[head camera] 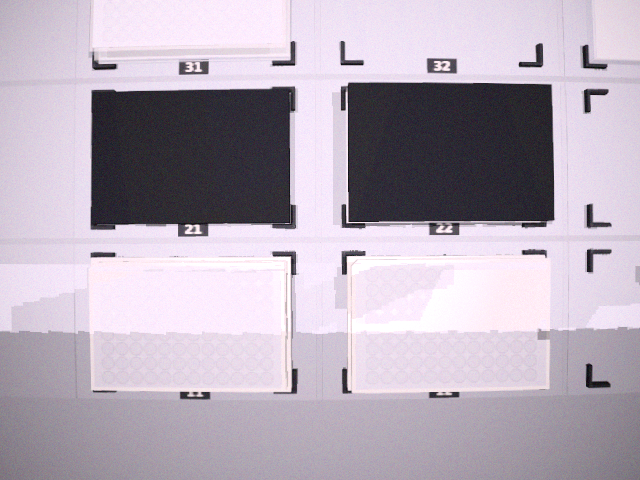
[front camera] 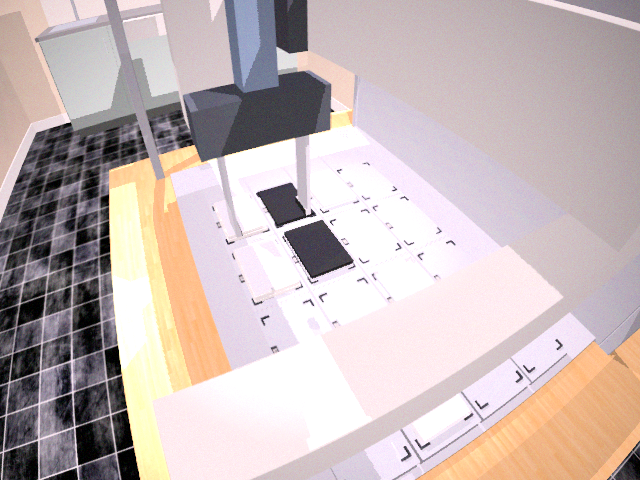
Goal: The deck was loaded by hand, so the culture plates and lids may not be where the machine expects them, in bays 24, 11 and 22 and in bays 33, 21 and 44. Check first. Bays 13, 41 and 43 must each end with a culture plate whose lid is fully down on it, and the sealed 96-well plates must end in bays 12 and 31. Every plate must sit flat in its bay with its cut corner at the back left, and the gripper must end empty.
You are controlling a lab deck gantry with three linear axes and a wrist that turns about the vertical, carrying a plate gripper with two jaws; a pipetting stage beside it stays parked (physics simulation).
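Frame: origin at the robot's base, x right, y up, z back, level; metres.
Seen in the pictures: gripper, fingertip midpoint: (front camera: 270, 218); robot's base at its link origin: (head camera: 100, 386) (front camera: 213, 207).
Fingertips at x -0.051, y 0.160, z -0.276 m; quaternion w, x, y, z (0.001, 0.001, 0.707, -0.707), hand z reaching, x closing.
Observation:
Pixels of each thing's top centre, then the offset from my fingertips to it. "spot": a spot on its surface instead.
- bay 11 at a spot on its surface: (head camera: 188, 330) spot: dx +0.010, dy -0.146, dz +0.210 m
- bay 12 at a spot on its surface: (head camera: 449, 335) (front camera: 261, 265) spot: dx +0.014, dy -0.146, dz +0.050 m
- bay 31 at a spot on its surface: (head camera: 188, 23) spot: dx -0.181, dy -0.146, dz +0.211 m
- pale piece at a spot on its surface: (head camera: 617, 31) spot: dx -0.182, dy -0.152, dz -0.068 m
- Bay 32 at a spot on its surface: (head camera: 442, 65) spot: dx -0.160, dy -0.160, dz +0.048 m
- pale slab at its top centre: (front camera: 422, 389) dx -0.099, dy -0.131, dz -0.280 m
My gripper (front camera: 269, 223) is open and empty over the left end of the deck, its jaws apart; it does not show in the head view. A black slab (front camera: 284, 204) (head camera: 191, 157) lies in bay 21. A black slab (front camera: 317, 248) (head camera: 449, 152) covers bay 22, with a thin pale edge beneath. Pale plates with rows of circles lie in bay 11 (head camera: 188, 330), bay 12 (front camera: 266, 271) (head camera: 449, 335) and bay 31 (head camera: 188, 23); the bay 12 plate has a cut corner at the back left. A pale piece (head camera: 617, 31) shows partly in bay 33.
Bay 32 (head camera: 442, 65) has its corner marks bare. A wide pale beam (front camera: 439, 330) crosses the front view and hides part of the deck. Beyond it a pale slab (front camera: 442, 417) lies in a near bay. A grey post (front camera: 135, 98) stands at the back left.

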